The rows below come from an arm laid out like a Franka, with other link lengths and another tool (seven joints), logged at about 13 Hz.
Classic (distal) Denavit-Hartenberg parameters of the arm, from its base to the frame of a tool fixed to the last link. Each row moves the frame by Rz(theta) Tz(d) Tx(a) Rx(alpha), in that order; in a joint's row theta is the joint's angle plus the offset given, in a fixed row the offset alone. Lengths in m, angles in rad.
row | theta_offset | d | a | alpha
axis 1 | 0 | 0.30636 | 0 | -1.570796
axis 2 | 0 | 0 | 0 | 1.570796
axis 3 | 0 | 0.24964 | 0.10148 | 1.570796
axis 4 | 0 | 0 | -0.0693 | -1.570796
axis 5 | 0 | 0.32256 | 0 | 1.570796
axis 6 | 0 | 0 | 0.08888 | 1.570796
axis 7 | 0.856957 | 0.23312 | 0.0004 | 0.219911
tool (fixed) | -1.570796 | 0.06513 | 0 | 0
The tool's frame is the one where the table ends.
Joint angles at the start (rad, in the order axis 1, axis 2, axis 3, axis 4, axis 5, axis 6, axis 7):
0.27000, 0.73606, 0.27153, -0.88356, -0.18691, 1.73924, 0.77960
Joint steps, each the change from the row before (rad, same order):
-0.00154, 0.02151, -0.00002, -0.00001, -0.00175, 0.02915, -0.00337
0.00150, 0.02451, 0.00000, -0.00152, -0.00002, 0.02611, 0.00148
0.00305, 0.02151, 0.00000, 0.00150, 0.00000, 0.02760, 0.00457
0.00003, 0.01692, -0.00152, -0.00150, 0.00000, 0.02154, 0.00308
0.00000, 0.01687, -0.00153, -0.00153, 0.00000, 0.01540, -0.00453
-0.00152, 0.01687, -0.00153, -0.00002, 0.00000, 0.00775, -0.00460
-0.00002, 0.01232, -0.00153, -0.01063, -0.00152, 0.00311, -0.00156
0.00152, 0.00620, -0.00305, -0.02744, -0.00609, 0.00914, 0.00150
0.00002, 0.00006, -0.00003, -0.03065, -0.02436, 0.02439, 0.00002
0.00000, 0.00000, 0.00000, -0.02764, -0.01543, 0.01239, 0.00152
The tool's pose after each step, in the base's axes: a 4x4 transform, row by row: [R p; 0 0 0 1], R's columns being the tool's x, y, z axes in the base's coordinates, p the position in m. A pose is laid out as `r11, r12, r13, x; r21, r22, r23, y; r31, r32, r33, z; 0, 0, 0, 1`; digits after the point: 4 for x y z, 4 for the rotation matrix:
0.8548, 0.4041, 0.3256, 0.6517; 0.3753, -0.9147, 0.1500, 0.2938; 0.3584, -0.0061, -0.9335, 0.1938; 0, 0, 0, 1
0.8554, 0.4044, 0.3238, 0.6546; 0.3738, -0.9145, 0.1548, 0.2973; 0.3587, -0.0114, -0.9334, 0.1795; 0, 0, 0, 1
0.8544, 0.4027, 0.3285, 0.6581; 0.3692, -0.9152, 0.1619, 0.3020; 0.3658, -0.0170, -0.9305, 0.1689; 0, 0, 0, 1
0.8552, 0.3992, 0.3305, 0.6611; 0.3643, -0.9167, 0.1644, 0.3032; 0.3686, -0.0202, -0.9294, 0.1591; 0, 0, 0, 1
0.8551, 0.4024, 0.3269, 0.6623; 0.3673, -0.9152, 0.1658, 0.3036; 0.3659, -0.0217, -0.9304, 0.1484; 0, 0, 0, 1
0.8576, 0.4039, 0.3185, 0.6624; 0.3699, -0.9145, 0.1639, 0.3021; 0.3574, -0.0228, -0.9337, 0.1373; 0, 0, 0, 1
0.8626, 0.4062, 0.3017, 0.6587; 0.3755, -0.9135, 0.1564, 0.3004; 0.3391, -0.0216, -0.9405, 0.1239; 0, 0, 0, 1
0.8670, 0.4100, 0.2833, 0.6530; 0.3848, -0.9120, 0.1422, 0.2983; 0.3166, -0.0143, -0.9484, 0.1079; 0, 0, 0, 1
0.8607, 0.4204, 0.2870, 0.6529; 0.4018, -0.9073, 0.1242, 0.2950; 0.3126, 0.0084, -0.9499, 0.0972; 0, 0, 0, 1
0.8595, 0.4278, 0.2798, 0.6494; 0.4144, -0.9036, 0.1087, 0.2922; 0.2993, 0.0226, -0.9539, 0.0865; 0, 0, 0, 1

